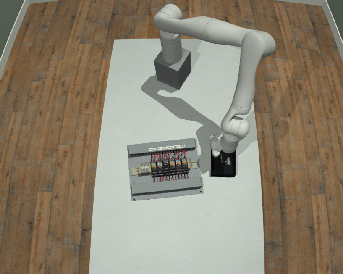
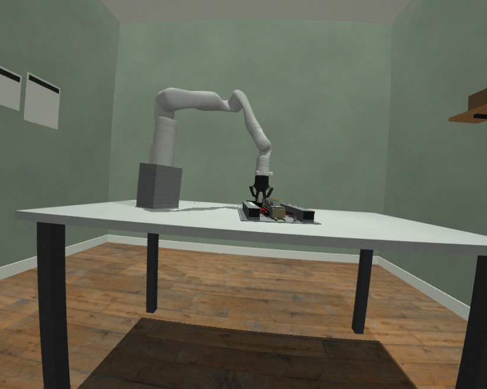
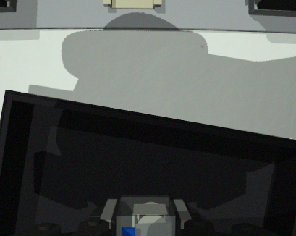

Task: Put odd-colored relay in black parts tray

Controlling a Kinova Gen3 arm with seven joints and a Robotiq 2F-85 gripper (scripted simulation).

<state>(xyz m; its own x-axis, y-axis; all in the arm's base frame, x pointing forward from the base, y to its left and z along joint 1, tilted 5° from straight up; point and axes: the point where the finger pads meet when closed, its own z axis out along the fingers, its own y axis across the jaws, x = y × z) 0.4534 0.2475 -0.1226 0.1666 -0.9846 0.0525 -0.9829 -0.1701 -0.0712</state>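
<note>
The blue-button relay lies 1 cm below my hand. Round my hand: black parts tray: 2 cm below; grey relay panel: 26 cm to the right, 5 cm ahead, 1 cm below.
</note>
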